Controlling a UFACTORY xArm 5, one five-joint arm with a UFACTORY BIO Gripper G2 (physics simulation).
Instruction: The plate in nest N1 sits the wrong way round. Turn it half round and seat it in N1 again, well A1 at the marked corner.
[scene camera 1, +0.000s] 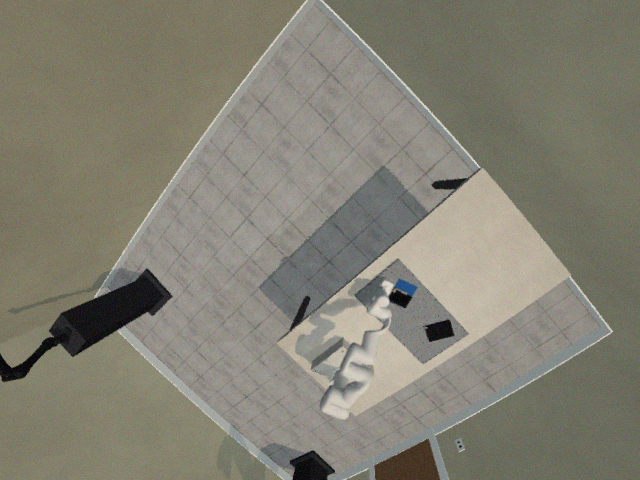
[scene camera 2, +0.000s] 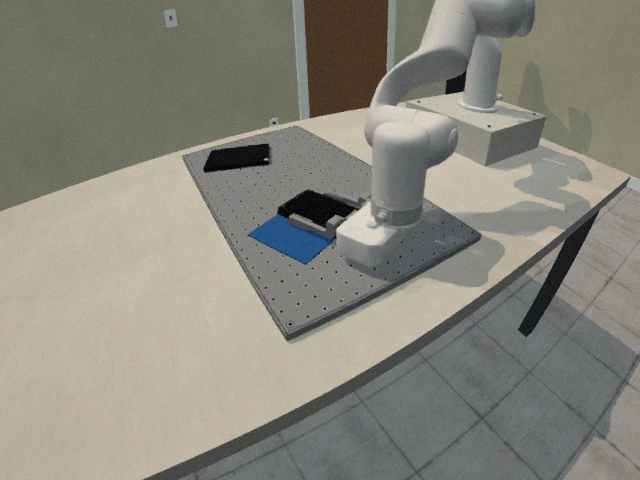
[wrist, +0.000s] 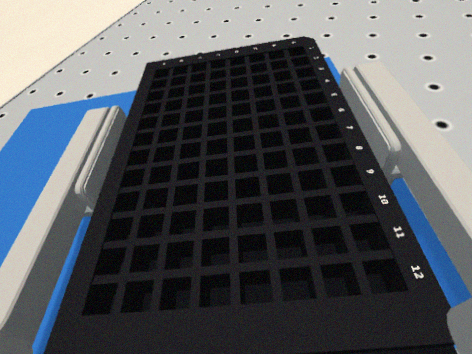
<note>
In view: my gripper (scene camera 2: 309, 206), a black 96-well plate (scene camera 2: 314, 206) and a flat blue rectangle (scene camera 2: 277, 233).
The black 96-well plate also shows in the wrist view (wrist: 243, 201). My gripper also shows in the wrist view (wrist: 230, 104). The flat blue rectangle shows as well in the wrist view (wrist: 40, 140).
</note>
